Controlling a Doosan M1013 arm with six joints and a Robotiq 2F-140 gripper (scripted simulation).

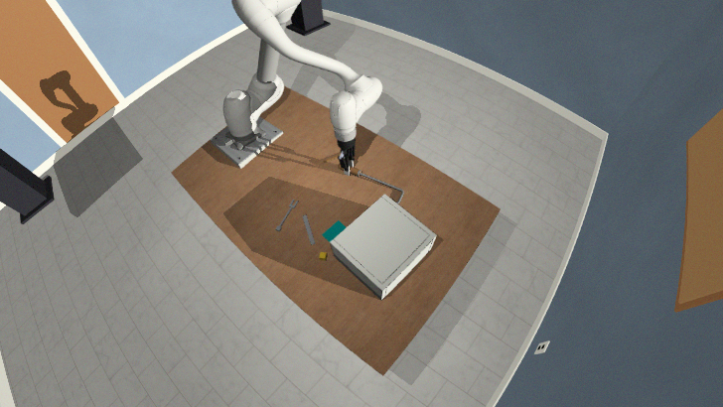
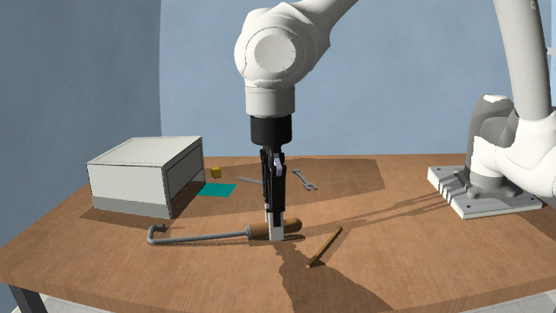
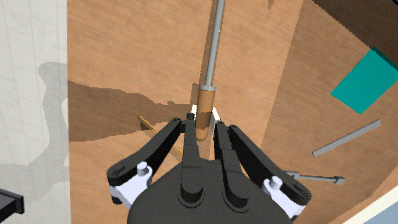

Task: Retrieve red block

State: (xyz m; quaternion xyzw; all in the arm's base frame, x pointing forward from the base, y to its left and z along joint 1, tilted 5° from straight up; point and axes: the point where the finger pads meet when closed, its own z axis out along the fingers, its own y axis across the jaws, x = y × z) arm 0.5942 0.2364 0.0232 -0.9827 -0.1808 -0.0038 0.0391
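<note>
My hand is 11 cm past the thin wooden stick, 3 cm to the right of it and 3 cm above it. From my hand the other things lie so: flat grey bar: 33 cm to the right, 10 cm ahead, 4 cm below; then rod tool: 12 cm ahead, 2 cm below, 1 cm to the left; then teal square: 26 cm to the right, 21 cm ahead, 4 cm below.
</note>
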